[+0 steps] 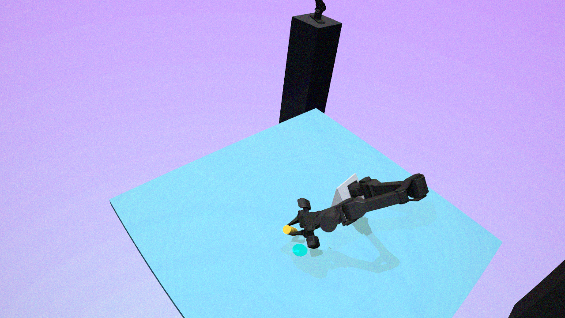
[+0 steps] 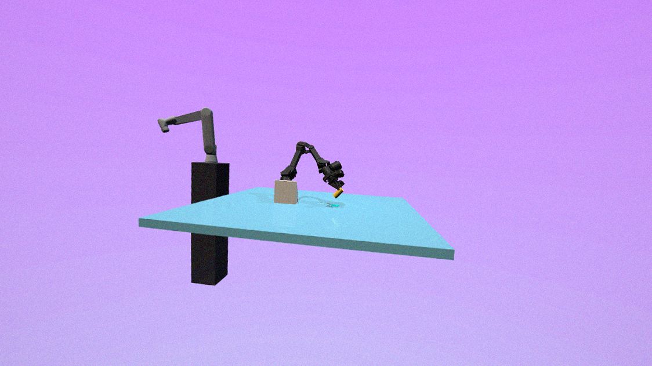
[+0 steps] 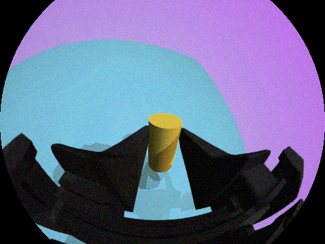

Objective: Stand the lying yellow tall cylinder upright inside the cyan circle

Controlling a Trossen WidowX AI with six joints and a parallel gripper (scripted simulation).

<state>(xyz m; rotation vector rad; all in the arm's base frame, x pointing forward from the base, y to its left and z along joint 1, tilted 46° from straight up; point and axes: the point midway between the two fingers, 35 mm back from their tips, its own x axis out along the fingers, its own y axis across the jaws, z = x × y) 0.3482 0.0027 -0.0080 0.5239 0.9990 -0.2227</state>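
The cyan circle lies 110 mm below my gripper tip, 50 mm to the left of it and 30 mm behind it. The rest, counted from my gripper tip: yellow cylinder (20 mm below, 10 mm behind).
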